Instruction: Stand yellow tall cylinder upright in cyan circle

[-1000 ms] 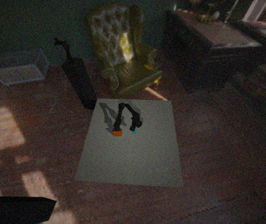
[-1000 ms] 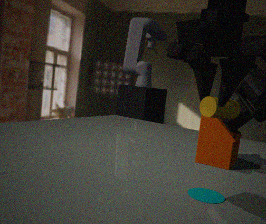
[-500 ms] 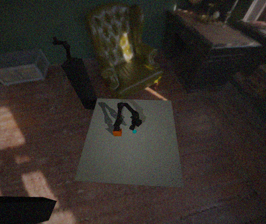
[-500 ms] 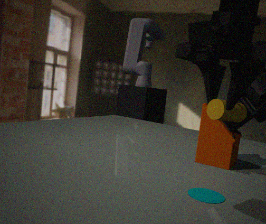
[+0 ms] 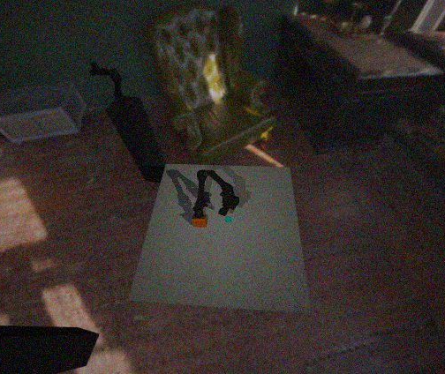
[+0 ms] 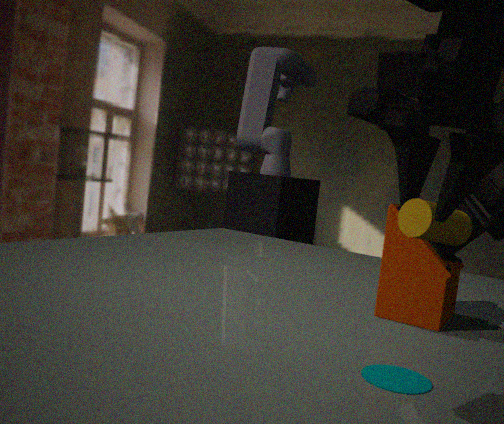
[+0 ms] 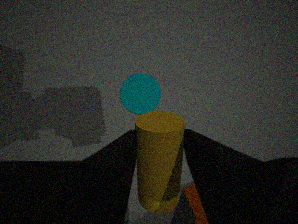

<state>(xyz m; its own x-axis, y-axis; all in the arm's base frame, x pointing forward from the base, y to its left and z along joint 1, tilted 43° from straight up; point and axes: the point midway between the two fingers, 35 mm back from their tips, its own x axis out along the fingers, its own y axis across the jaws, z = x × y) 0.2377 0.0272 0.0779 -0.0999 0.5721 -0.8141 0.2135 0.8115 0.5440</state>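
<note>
My gripper tip is now 10 mm short of the cyan circle and 140 mm above it. Round my gripper tip: yellow tall cylinder: 20 mm behind, 10 mm below.
</note>
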